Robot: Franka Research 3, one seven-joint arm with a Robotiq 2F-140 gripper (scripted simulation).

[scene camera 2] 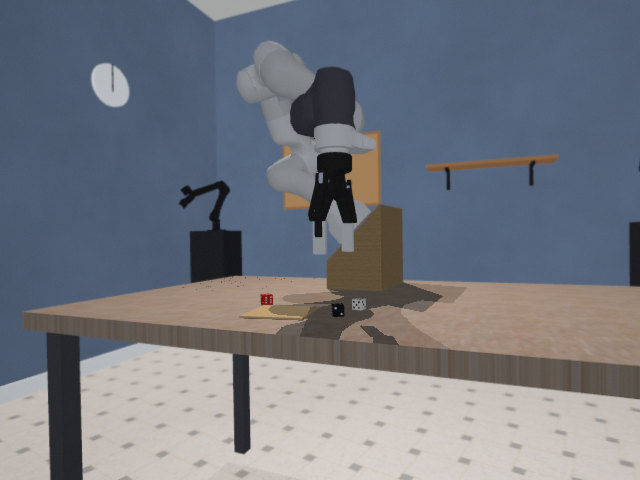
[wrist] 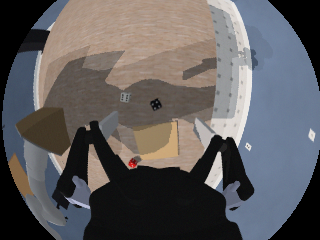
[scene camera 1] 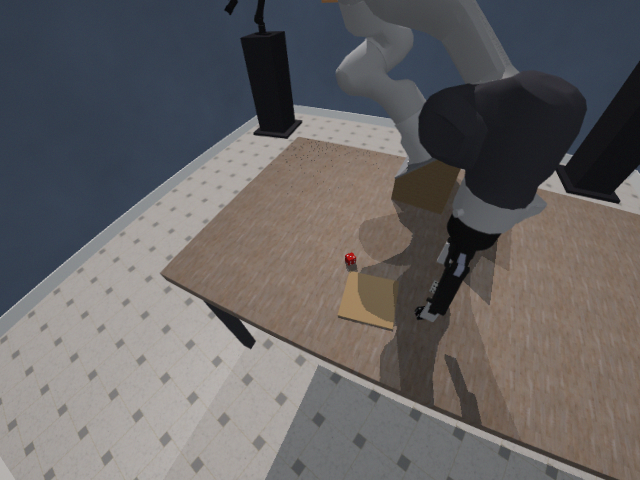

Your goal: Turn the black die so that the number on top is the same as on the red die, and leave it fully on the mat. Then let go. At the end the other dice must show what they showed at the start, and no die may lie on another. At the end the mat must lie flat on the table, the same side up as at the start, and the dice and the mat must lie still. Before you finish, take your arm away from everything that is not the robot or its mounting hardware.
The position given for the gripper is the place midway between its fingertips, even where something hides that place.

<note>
In view: the gripper (scene camera 2: 334, 252) and a tan mat (scene camera 1: 369, 299).
The tan mat shows as well in scene camera 2 (scene camera 2: 266, 311) and in the wrist view (wrist: 155, 141). The gripper is seen too in the wrist view (wrist: 156, 121) and in scene camera 1 (scene camera 1: 435, 288).
</note>
